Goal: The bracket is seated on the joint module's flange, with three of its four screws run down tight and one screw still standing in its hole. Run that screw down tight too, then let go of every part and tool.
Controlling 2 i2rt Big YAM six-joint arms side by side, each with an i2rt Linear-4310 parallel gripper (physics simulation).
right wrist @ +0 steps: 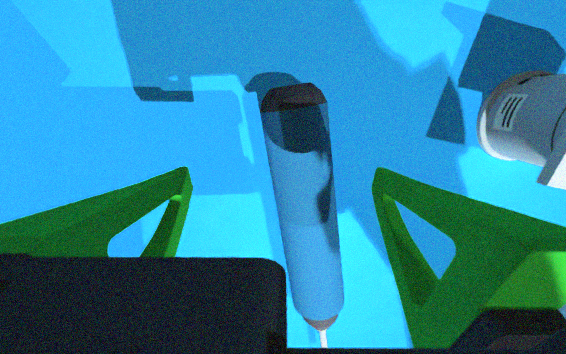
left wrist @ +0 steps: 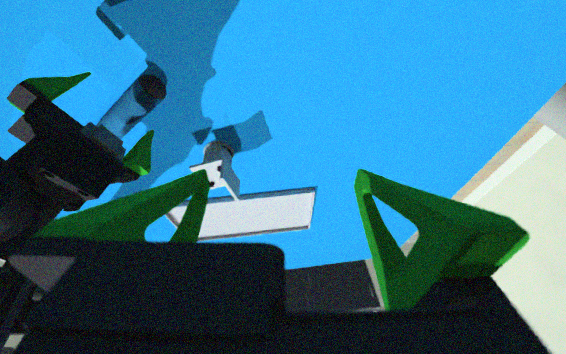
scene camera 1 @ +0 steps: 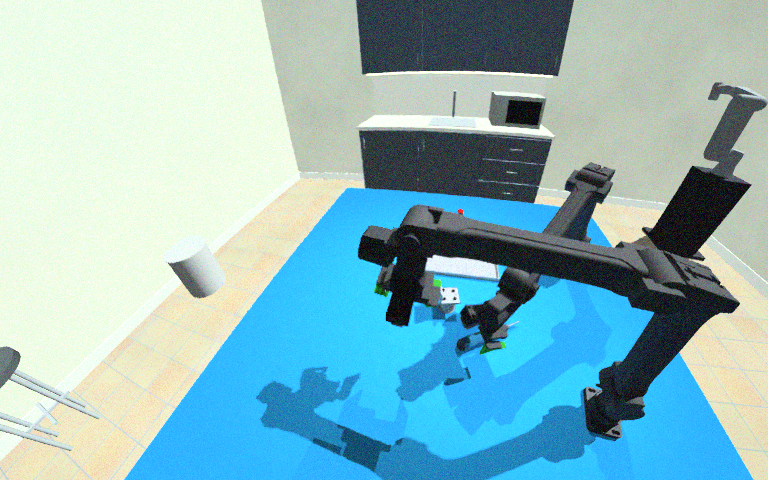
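Seen in the pictures: left gripper, fingertip midpoint: (left wrist: 281, 177); right gripper, fingertip midpoint: (right wrist: 282, 177) (left wrist: 122, 105) (scene camera 1: 474, 339); left arm's base, link origin: (scene camera 1: 600, 412).
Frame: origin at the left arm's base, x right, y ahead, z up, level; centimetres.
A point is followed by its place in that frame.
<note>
The white bracket (scene camera 1: 450, 295) @(x 22.6, y 49.5, z 6.5 cm) (left wrist: 213, 173) @(x 21.8, y 49.7, z 6.6 cm) sits on the grey joint module (scene camera 1: 447, 309) @(x 19.7, y 49.4, z 2.2 cm) (left wrist: 218, 150) @(x 19.7, y 50.5, z 2.5 cm) (right wrist: 525, 120) @(x 20.0, y 48.7, z 3.3 cm). Dark screw spots show on its face; which screw stands up is too small to tell. The screwdriver (scene camera 1: 469, 343) @(x 8.1, y 39.8, z 3.7 cm) (left wrist: 121, 113) @(x 11.3, y 36.9, z 4.0 cm) (right wrist: 307, 200) @(x 11.4, y 37.8, z 4.1 cm), with blue handle, dark end and thin pale shaft, lies between the spread green fingers of my right gripper (scene camera 1: 490, 340) (left wrist: 122, 105) @(x 8.9, y 38.6, z 5.6 cm) (right wrist: 282, 177) @(x 8.9, y 38.6, z 5.6 cm), with room on both sides. That gripper is open. My left gripper (scene camera 1: 408, 287) @(x 1.6, y 58.1, z 25.2 cm) (left wrist: 281, 177) @(x 1.6, y 58.1, z 25.2 cm) is open and empty, up and to the left of the bracket in the scene view.
A pale shallow tray (scene camera 1: 464, 267) @(x 44.7, y 47.6, z 0.4 cm) (left wrist: 260, 215) @(x 48.0, y 60.2, z 0.4 cm) lies on the blue mat (scene camera 1: 317, 266) @(x 23.7, y 107.7, z 0.0 cm) behind the module. A small red item (scene camera 1: 460, 211) @(x 84.7, y 56.6, z 3.1 cm) shows farther back. My left arm's long link crosses above the tray in the scene view. A white cylinder (scene camera 1: 195, 267) stands left of the mat.
</note>
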